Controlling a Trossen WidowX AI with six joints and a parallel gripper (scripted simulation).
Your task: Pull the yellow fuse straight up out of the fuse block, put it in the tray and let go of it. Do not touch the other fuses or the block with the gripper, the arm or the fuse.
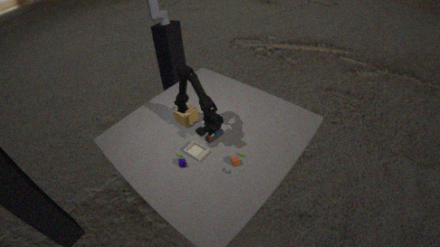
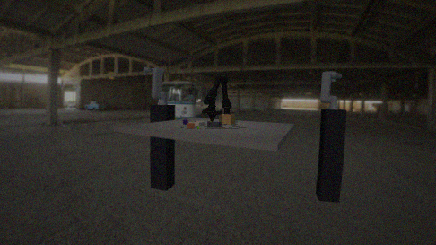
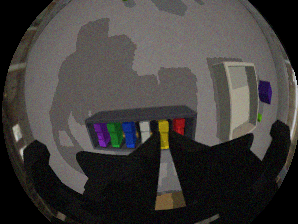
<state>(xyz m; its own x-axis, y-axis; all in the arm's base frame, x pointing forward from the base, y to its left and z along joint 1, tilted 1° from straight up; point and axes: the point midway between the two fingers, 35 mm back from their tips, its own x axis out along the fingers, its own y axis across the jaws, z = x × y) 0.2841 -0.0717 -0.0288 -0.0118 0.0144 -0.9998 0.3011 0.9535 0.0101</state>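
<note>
My gripper tip is 15 cm to the left of the tray, 4 cm above it and 2 cm past it. The rest, counted from my gripper tip: orange cube 24 cm ahead, 10 cm to the right, 2 cm below; yellow fuse 1 cm below; purple cube 28 cm to the right, 4 cm behind, 2 cm below.
</note>
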